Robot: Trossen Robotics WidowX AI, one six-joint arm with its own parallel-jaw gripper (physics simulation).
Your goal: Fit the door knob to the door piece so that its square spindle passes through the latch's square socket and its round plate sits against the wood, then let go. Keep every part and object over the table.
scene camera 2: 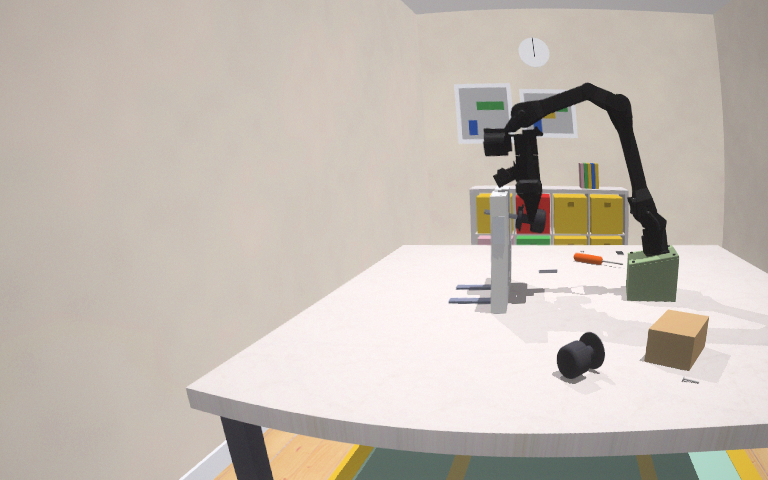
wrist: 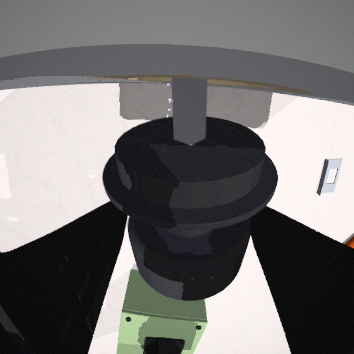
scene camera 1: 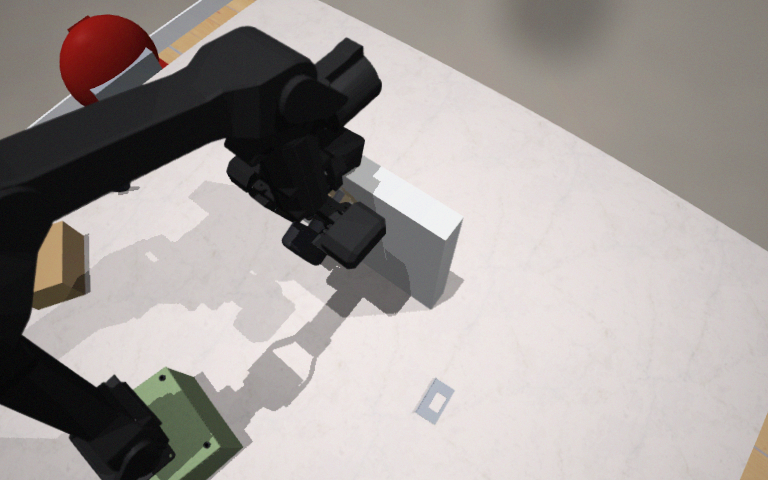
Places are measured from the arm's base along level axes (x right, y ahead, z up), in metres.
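Pixels of known places: gripper, fingertip midpoint: (scene camera 2: 531, 221) (wrist: 188, 208) (scene camera 1: 314, 234); arm's base, link origin: (scene camera 2: 656, 252) (wrist: 162, 348) (scene camera 1: 140, 453).
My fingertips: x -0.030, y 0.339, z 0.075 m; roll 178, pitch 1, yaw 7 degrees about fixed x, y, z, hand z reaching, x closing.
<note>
Ahead of a thing's pixels: the offset from my fingertips to its top centre. "spot": to the spot under its first point.
The pale grey door piece (scene camera 1: 424, 254) (scene camera 2: 499, 277) (wrist: 150, 60) stands upright on two flat feet. My gripper (scene camera 1: 329, 213) (scene camera 2: 531, 217) (wrist: 188, 208) is shut on the black door knob @[spot: dx -0.025, dy -0.023, dz +0.003 m] (scene camera 2: 539, 221) (wrist: 190, 195) and holds it level at the door's upper part. Its grey square spindle @[dx -0.015, dy +0.074, dz +0.030 m] (scene camera 2: 512, 215) (wrist: 189, 110) runs into the door's hole, and an end of a grey rod shows beyond the far face in scene camera 2. The round plate is a short gap from the wood. The brown hole edge @[spot: dx -0.024, dy +0.068, dz -0.021 m] (scene camera 1: 343, 197) shows; the latch's socket is hidden.
Another black knob @[dx -0.453, dy -0.147, dz -0.114 m] (scene camera 2: 577, 359) lies on the table, with a brown block @[dx -0.369, dy -0.334, dz -0.119 m] (scene camera 1: 49, 260) (scene camera 2: 676, 341) near it. The green arm base (scene camera 1: 215, 433) (scene camera 2: 651, 278) (wrist: 162, 302), a small slotted plate @[dx +0.238, dy -0.022, dz -0.169 m] (scene camera 1: 425, 408) (scene camera 2: 547, 271) (wrist: 325, 182) and an orange screwdriver @[dx +0.344, dy -0.184, dz -0.153 m] (scene camera 2: 587, 258) are also there.
</note>
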